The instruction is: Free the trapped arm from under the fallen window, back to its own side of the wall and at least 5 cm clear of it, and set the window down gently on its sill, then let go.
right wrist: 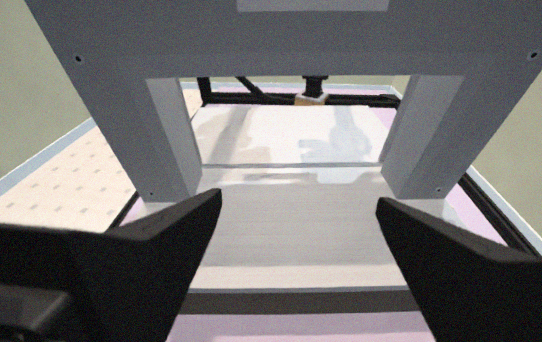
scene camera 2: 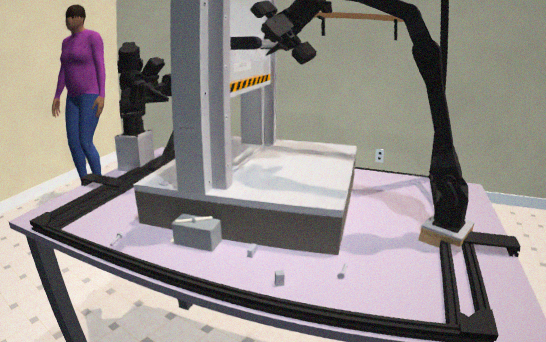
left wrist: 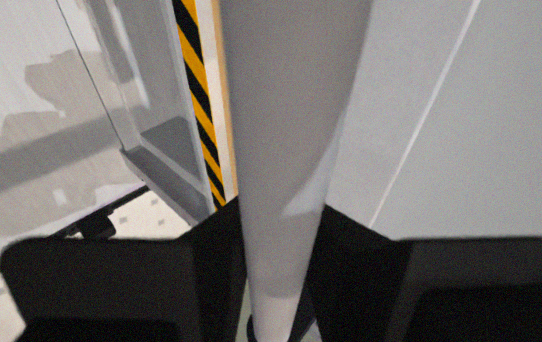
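Where they show: left gripper, fingertip midpoint: (scene camera 2: 264,52); right gripper, fingertip midpoint: (right wrist: 298,200); left arm's base, link origin: (right wrist: 312,94) (scene camera 2: 449,223); right arm's base, link origin: (scene camera 2: 133,133).
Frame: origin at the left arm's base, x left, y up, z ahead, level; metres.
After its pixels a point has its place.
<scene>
The window (scene camera 2: 250,72) {x 0.155, y 0.286, z 0.479 m}, with a yellow-black striped lower edge (scene camera 2: 250,82) {x 0.160, y 0.262, z 0.472 m} (left wrist: 201,102) {x 0.126, y 0.263, z 0.495 m}, hangs raised in the grey wall frame (scene camera 2: 187,100) (right wrist: 300,37), well above its sill. My left gripper (scene camera 2: 270,49) {x 0.106, y 0.337, z 0.483 m} (left wrist: 273,200) {x 0.106, y 0.337, z 0.483 m} is shut on the window's round handle bar (scene camera 2: 245,43) {x 0.247, y 0.357, z 0.384 m} (left wrist: 295,110), at the right side of the wall. My right gripper (scene camera 2: 166,91) (right wrist: 298,200) {x 0.245, y 0.219, z 0.687 m} is open and empty, at the left side of the wall; the front post partly hides it in the scene view. In the right wrist view its fingers stand before the opening, with no window across it.
The wall stands on a thick pale-topped platform (scene camera 2: 310,165) (right wrist: 300,235). A grey block (scene camera 2: 197,235) with a pale stick on it stands before the platform. Small grey pieces (scene camera 2: 279,278) {x 0.367, y -0.021, z 0.161 m} (scene camera 2: 342,271) {x 0.264, y -0.031, z 0.104 m} (scene camera 2: 252,250) {x 0.336, y -0.025, z 0.265 m} lie nearby. A black rail (scene camera 2: 240,295) {x 0.447, y -0.019, z 0.166 m} borders the table.
</scene>
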